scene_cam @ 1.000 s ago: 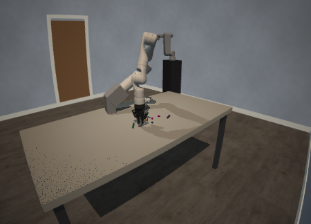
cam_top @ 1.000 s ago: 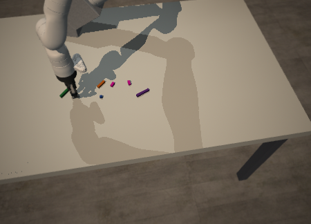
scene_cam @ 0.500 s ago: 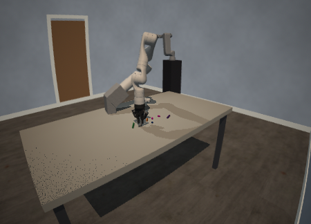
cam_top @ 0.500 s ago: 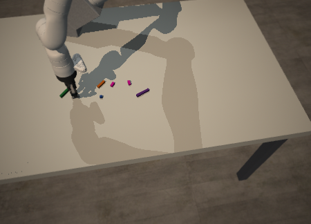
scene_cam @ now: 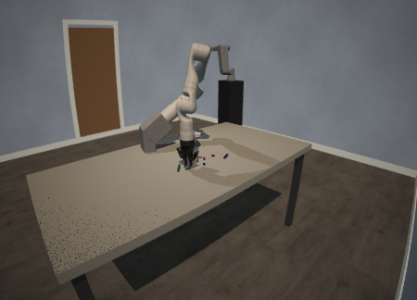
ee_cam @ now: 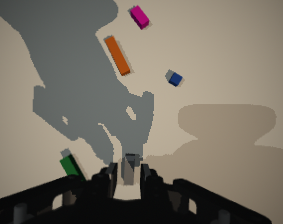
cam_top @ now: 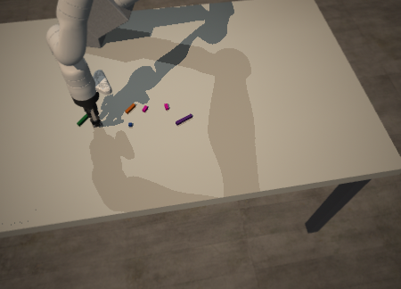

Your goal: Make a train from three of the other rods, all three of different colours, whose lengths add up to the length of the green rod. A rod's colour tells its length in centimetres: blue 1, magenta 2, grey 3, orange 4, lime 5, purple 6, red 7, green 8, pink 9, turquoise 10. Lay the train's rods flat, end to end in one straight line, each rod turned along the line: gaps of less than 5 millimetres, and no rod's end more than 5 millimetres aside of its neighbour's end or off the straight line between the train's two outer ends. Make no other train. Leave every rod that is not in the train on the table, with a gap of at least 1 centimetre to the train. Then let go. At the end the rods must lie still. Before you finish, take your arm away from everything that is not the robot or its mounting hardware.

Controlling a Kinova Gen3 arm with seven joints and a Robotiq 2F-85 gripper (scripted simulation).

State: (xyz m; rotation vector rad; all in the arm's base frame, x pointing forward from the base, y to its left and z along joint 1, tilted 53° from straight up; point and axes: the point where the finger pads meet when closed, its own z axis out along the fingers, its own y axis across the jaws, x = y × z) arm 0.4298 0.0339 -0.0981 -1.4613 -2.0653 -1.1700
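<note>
The grey rod lies 3 cm below my hand. Round my hand: orange rod 7 cm behind, 10 cm to the left, 3 cm below; then green rod 3 cm behind, 4 cm to the right, 3 cm below; then blue rod 11 cm to the left, 3 cm below.
</note>
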